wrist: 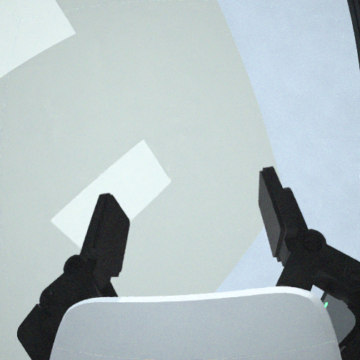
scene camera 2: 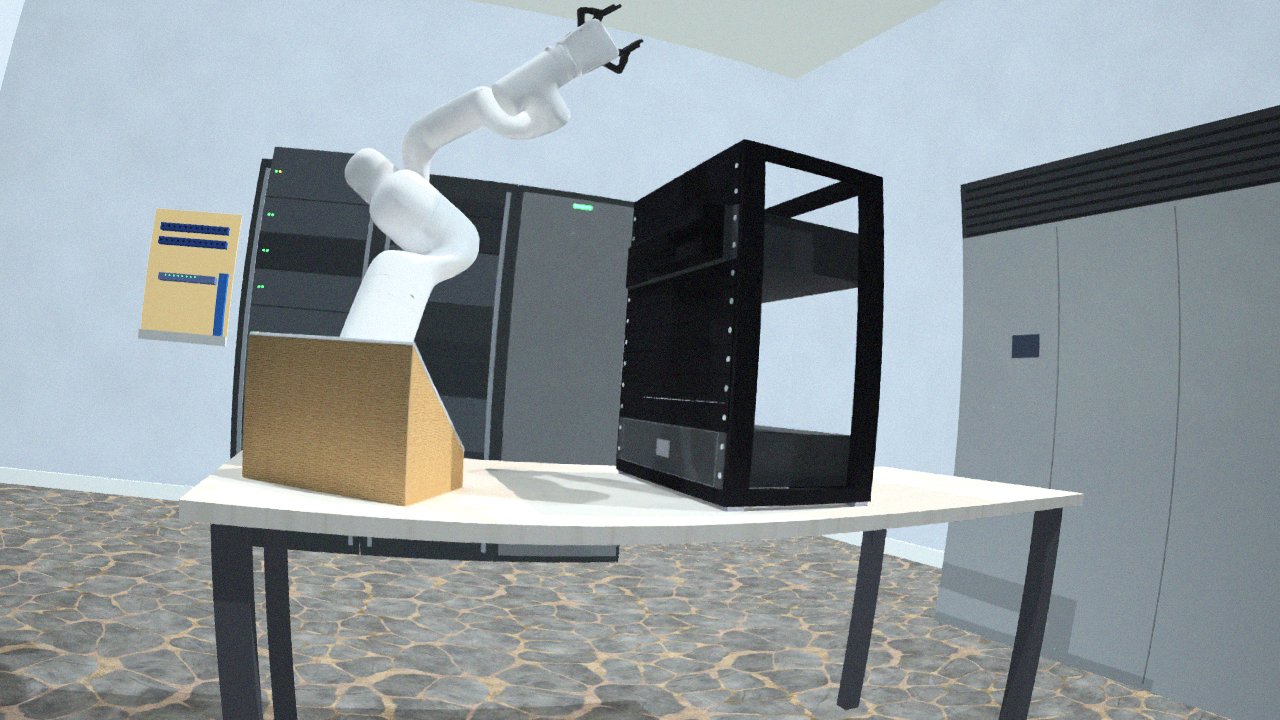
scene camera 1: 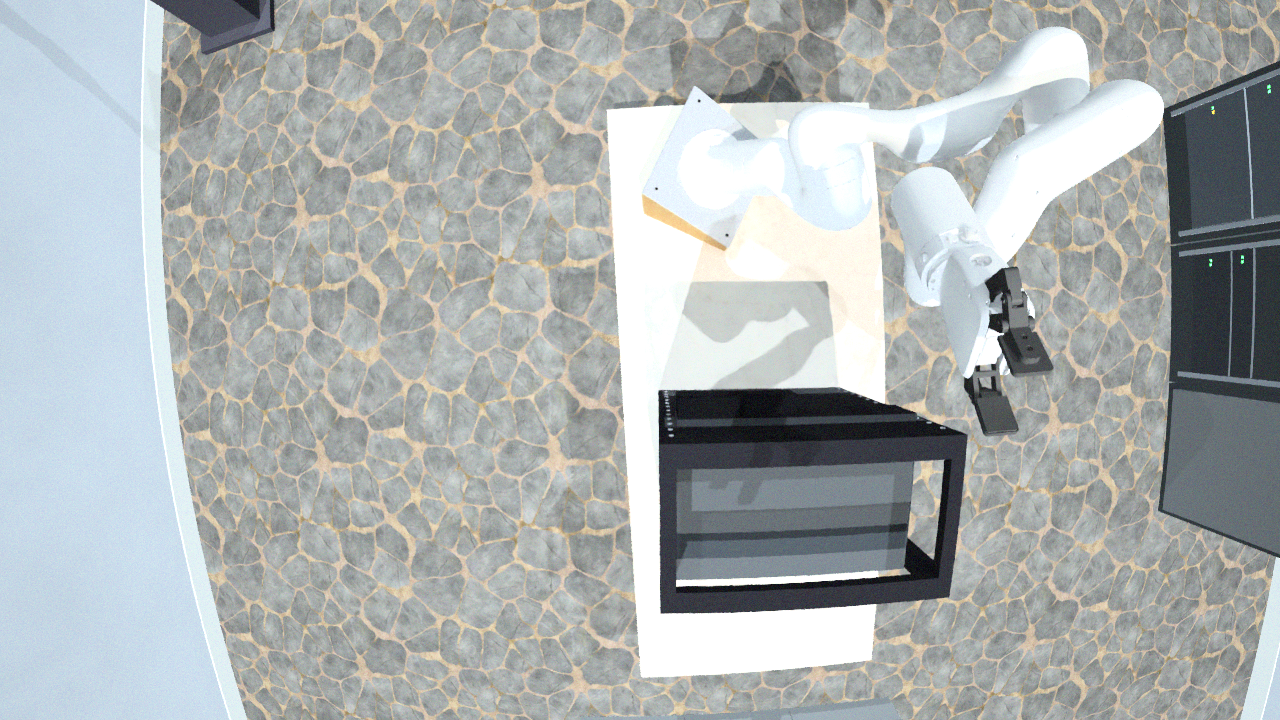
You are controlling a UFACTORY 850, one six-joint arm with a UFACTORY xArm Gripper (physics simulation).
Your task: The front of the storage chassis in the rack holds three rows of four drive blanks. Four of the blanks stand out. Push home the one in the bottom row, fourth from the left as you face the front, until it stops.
Scene:
My gripper shows in the wrist view, in scene camera 2 [629, 23] and in scene camera 1. A black rack shows in scene camera 2 [705, 254] and in scene camera 1 [753, 483]; in the wrist view it is out of frame. The same spot on my gripper: [wrist: 86, 275] is [scene camera 1: 995, 329].

